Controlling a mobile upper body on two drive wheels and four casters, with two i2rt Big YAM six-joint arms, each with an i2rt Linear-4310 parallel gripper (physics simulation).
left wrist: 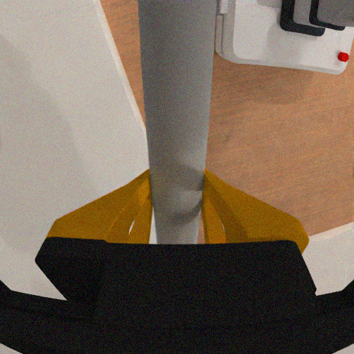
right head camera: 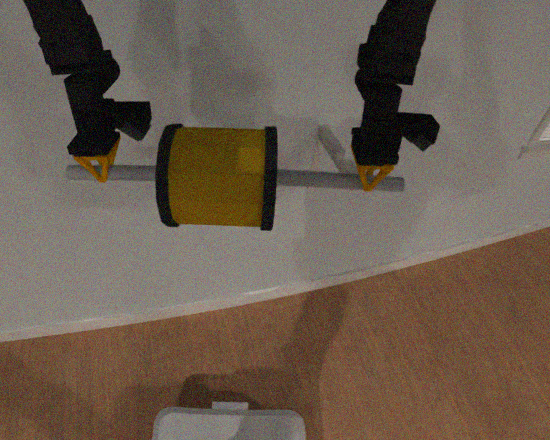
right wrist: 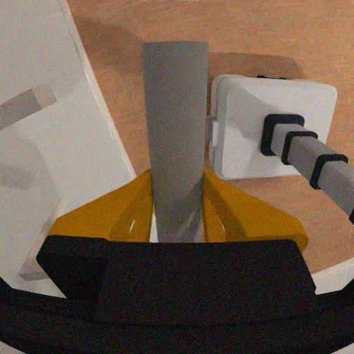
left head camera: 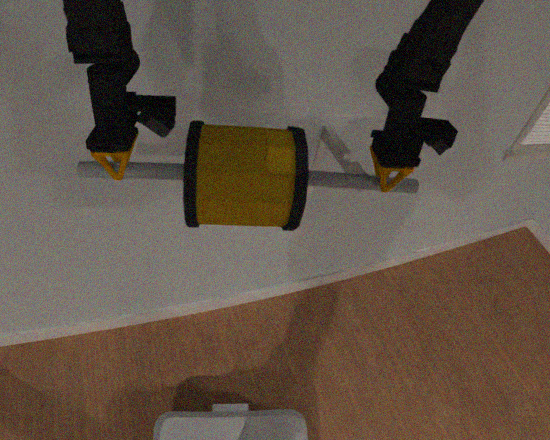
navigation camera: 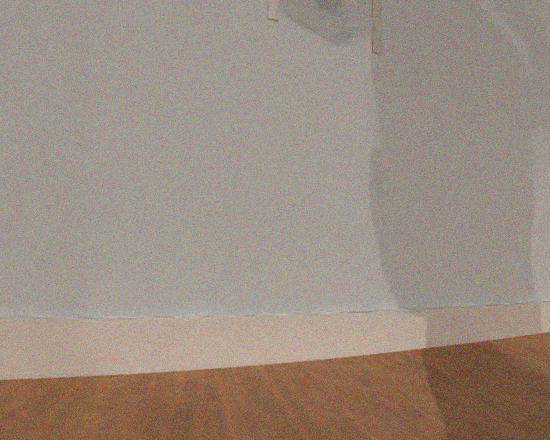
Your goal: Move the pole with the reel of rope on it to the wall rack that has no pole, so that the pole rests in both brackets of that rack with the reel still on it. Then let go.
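Places are measured from the left arm's base along level axes (x ahead, y left, z up), in millimetres.
Pixels of known places: left gripper, between the fingertips: [right head camera: 105, 176] [left head camera: 120, 174]; right gripper, between the fingertips: [right head camera: 365, 185] [left head camera: 382, 186].
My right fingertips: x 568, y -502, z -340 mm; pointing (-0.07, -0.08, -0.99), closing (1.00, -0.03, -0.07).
For each thing: its top centre in the pictures, then the offset to it from my right fingertips. "spot": a spot on its surface instead. Level surfaces: height alone.
- yellow reel with black rims, centre of its top: [left head camera: 247, 132] [right head camera: 219, 133] dy +277, dx +3, dz +99 mm
- grey wall bracket, a spot on its surface: [right head camera: 331, 144] [left head camera: 337, 145] spot: dy +6, dx +280, dz -104 mm
- wooden floor, height of its surface: dz -1070 mm
The grey pole [left head camera: 155, 171] [right head camera: 320, 179] [left wrist: 177, 90] [right wrist: 176, 100] is held roughly level in front of the wall. The yellow reel with black rims [left head camera: 235, 175] [right head camera: 212, 175] sits on its middle part. My left gripper [left head camera: 118, 175] [right head camera: 103, 178] [left wrist: 176, 177] is shut on the pole near its left end, my right gripper [left head camera: 385, 188] [right head camera: 368, 187] [right wrist: 177, 177] near its right end. A grey wall bracket [left head camera: 336, 144] [right head camera: 331, 144] [right wrist: 27, 106] shows between the reel and my right gripper. Two bracket ends [navigation camera: 272, 11] [navigation camera: 376, 30] show at the top of the navigation view. Contact with the pole cannot be told.
My white base [left head camera: 200, 427] [right head camera: 200, 425] [left wrist: 270, 47] [right wrist: 240, 155] stands on the wooden floor [left head camera: 425, 350] [navigation camera: 200, 405]. A pale baseboard [navigation camera: 200, 345] runs along the wall [navigation camera: 175, 175]. A framed, slatted panel [left head camera: 540, 125] is at the right edge. Arm and reel shadows fall on the wall.
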